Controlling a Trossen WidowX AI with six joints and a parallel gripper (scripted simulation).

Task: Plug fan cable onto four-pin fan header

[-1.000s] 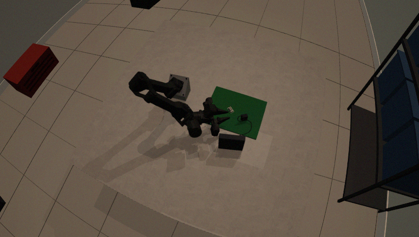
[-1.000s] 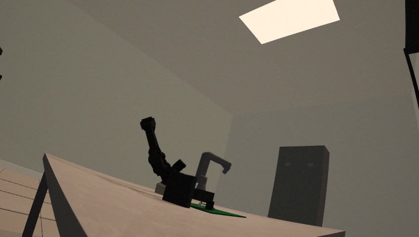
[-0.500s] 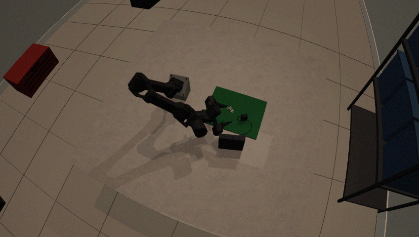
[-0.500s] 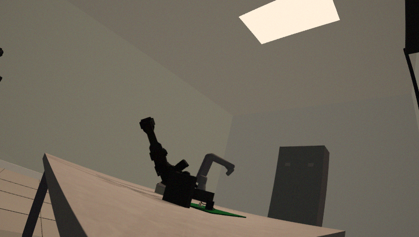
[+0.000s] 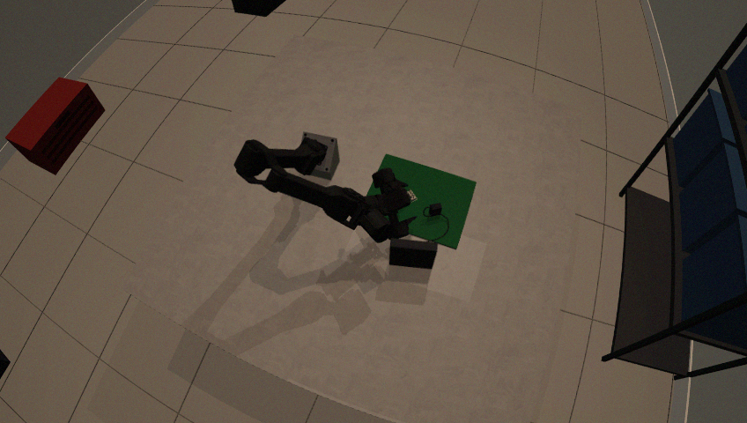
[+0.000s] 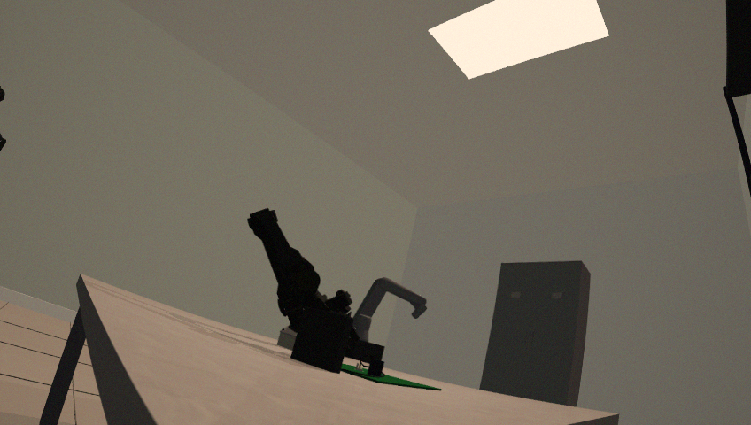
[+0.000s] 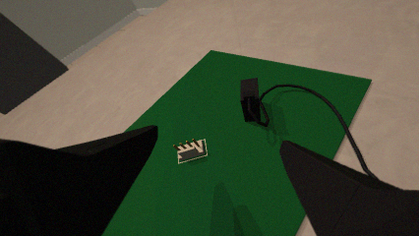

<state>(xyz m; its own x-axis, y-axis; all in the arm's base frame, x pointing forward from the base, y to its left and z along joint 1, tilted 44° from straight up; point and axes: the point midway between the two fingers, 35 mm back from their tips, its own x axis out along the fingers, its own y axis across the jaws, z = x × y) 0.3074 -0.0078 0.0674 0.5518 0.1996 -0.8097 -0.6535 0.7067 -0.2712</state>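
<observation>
My gripper tip is now 70 mm short of the black fan cable plug, 30 mm to the right of it and 40 mm above it. Round my gripper tip: black fan 60 mm ahead, 130 mm to the right, 10 mm below; green board 10 mm ahead, 60 mm to the left, 80 mm below.
</observation>
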